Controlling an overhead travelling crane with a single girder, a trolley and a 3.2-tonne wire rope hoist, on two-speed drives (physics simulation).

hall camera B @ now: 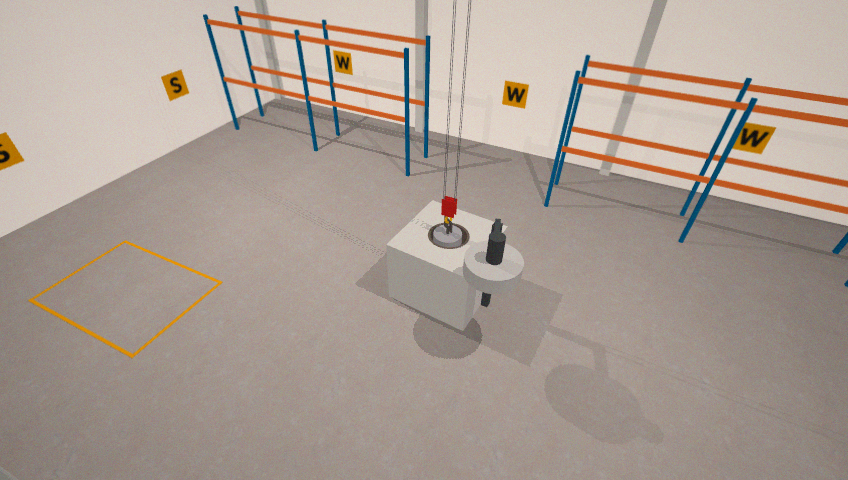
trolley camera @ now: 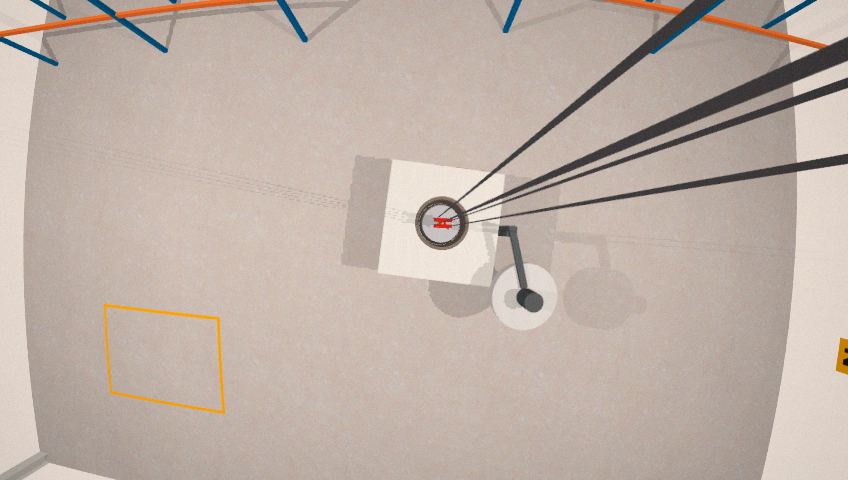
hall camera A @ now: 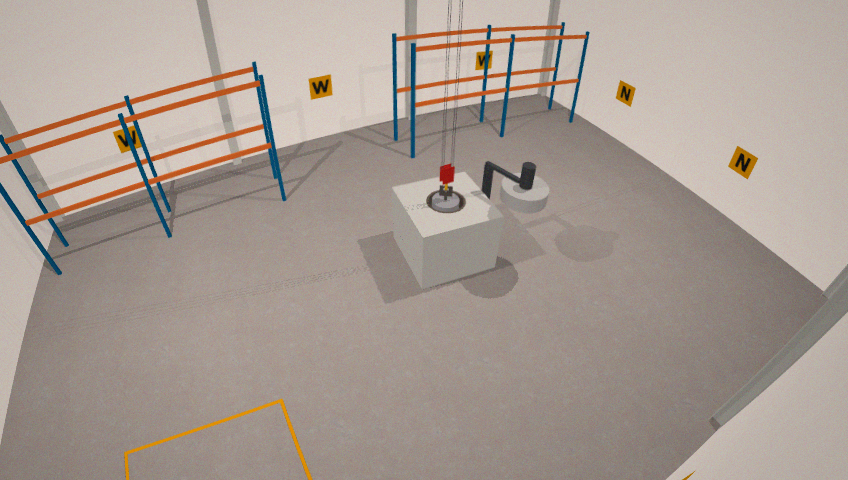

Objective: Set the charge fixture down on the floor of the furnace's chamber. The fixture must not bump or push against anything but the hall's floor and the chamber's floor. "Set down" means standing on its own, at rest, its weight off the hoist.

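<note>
The charge fixture (hall camera A: 445,205) (hall camera B: 446,238) (trolley camera: 433,232) hangs upright with its grey top disc in the round mouth of the white furnace (hall camera A: 458,255) (hall camera B: 425,279) (trolley camera: 404,252). The disc is about level with the furnace top; the lower part is hidden inside. In the trolley camera a dark gap shows around the disc, somewhat wider at the right. My hook (hall camera A: 446,187) (hall camera B: 447,220) (trolley camera: 442,223), under the red block (hall camera A: 446,174) (hall camera B: 449,206), is in the fixture's top bracket. The ropes look straight. The chamber floor and the fixture's foot are hidden.
The round furnace lid (hall camera A: 523,200) (hall camera B: 493,274) (trolley camera: 512,315) is swung aside on its dark arm (hall camera A: 504,171) (trolley camera: 517,255), beside the furnace. Blue and orange racks (hall camera A: 412,101) (hall camera B: 407,113) stand along the W wall. An orange rectangle (hall camera A: 202,427) (hall camera B: 81,328) (trolley camera: 161,311) is marked on the hall floor.
</note>
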